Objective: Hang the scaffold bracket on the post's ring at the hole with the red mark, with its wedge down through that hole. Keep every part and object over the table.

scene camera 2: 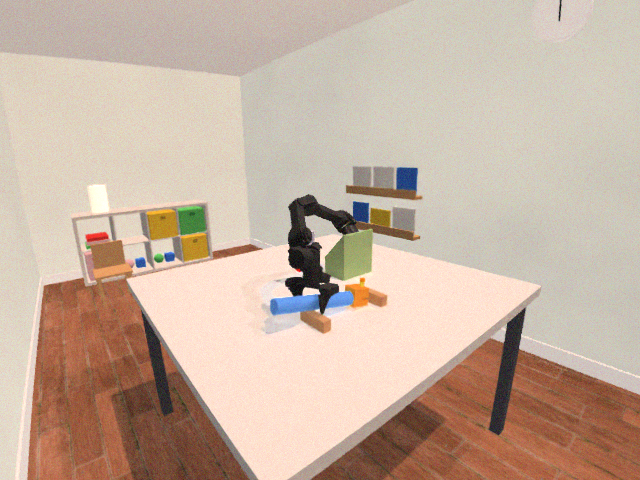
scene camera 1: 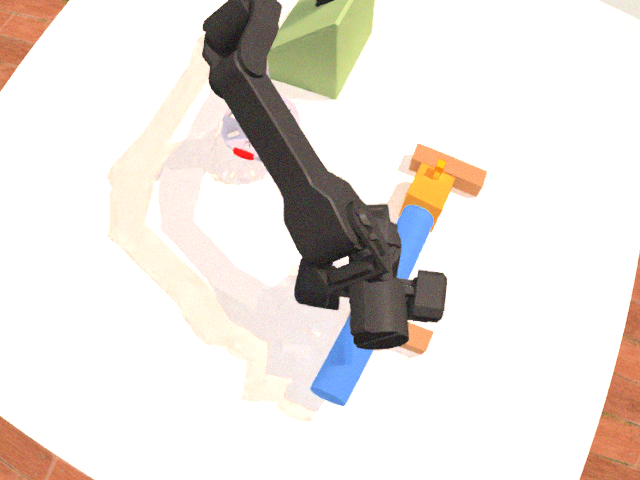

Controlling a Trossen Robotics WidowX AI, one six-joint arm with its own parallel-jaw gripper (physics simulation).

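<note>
The scaffold bracket is a long blue tube (scene camera 1: 330, 379) (scene camera 2: 289, 304) with an orange head (scene camera 1: 428, 190) (scene camera 2: 357, 295) and a small yellow-orange wedge (scene camera 1: 439, 167) (scene camera 2: 362, 282) standing up from it. It lies across two brown wooden blocks. My gripper (scene camera 1: 373, 297) (scene camera 2: 309, 303) is open and empty, pointing down over the tube's middle. One finger is on each side of the tube, with the near fingertip in front of it in the scene camera 2 view. The post's lavender ring (scene camera 1: 233, 133) has a red mark (scene camera 1: 243, 153) (scene camera 2: 298, 269). My arm hides much of the ring and post.
One brown block (scene camera 1: 465, 178) (scene camera 2: 377, 297) is by the head, the other (scene camera 1: 419, 338) (scene camera 2: 316, 320) under the tube. A tall green sloped block (scene camera 1: 320, 56) (scene camera 2: 351, 255) stands behind, near the post and arm. The white table (scene camera 1: 516, 413) (scene camera 2: 361, 361) extends around them.
</note>
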